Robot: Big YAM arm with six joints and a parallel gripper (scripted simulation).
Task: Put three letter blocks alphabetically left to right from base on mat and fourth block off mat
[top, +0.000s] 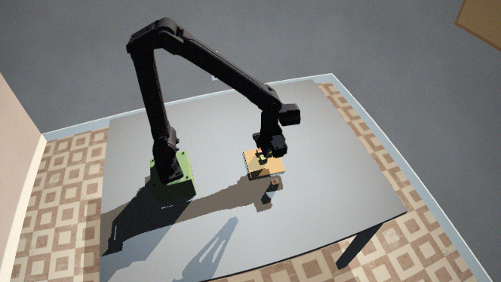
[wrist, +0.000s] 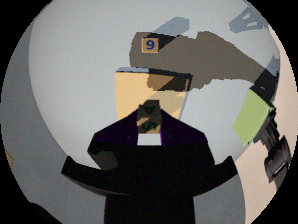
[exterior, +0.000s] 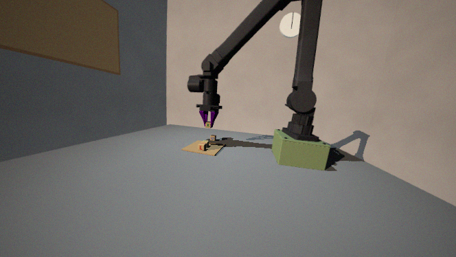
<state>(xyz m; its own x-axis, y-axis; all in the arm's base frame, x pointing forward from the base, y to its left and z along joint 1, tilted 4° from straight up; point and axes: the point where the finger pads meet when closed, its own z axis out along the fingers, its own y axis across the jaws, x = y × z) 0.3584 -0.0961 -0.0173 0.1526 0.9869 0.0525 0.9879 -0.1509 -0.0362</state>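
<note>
The block lies 1 cm ahead of my hand, 4 cm to the left of it and 7 cm below it. From my hand the other things lie so: tan mat 1 cm ahead, 4 cm to the left, 9 cm below.
</note>
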